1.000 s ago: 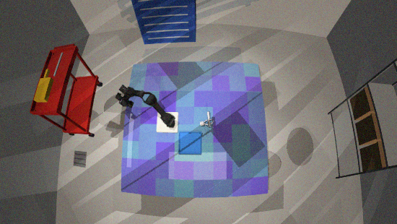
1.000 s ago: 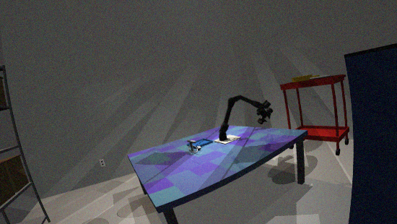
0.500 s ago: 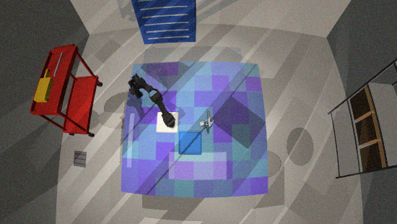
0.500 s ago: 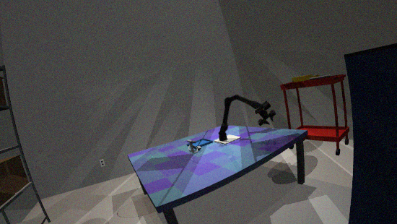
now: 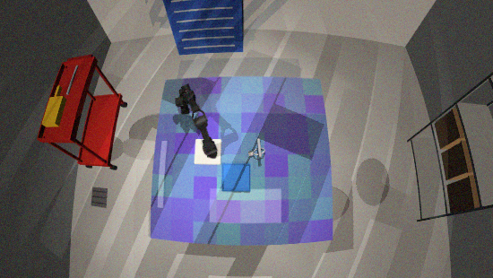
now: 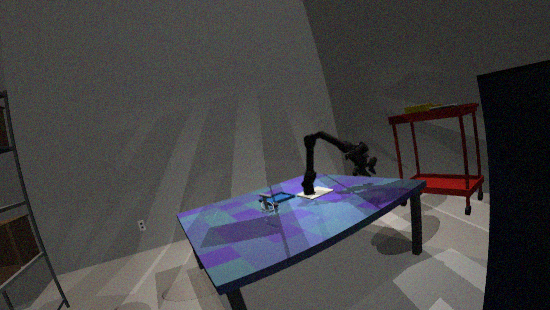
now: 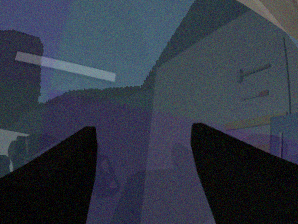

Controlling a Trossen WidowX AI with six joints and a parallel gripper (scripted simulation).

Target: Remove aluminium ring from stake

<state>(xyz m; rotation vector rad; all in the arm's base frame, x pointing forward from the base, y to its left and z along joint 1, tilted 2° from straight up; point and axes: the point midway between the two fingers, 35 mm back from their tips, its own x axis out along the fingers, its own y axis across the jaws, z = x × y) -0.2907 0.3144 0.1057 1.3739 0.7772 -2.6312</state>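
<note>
Right now the aluminium ring is 62 cm ahead of my gripper tip, 26 cm to the right of it and 5 cm below it. Round my gripper tip: blue tray 50 cm ahead, 46 cm to the right, 7 cm below.
</note>
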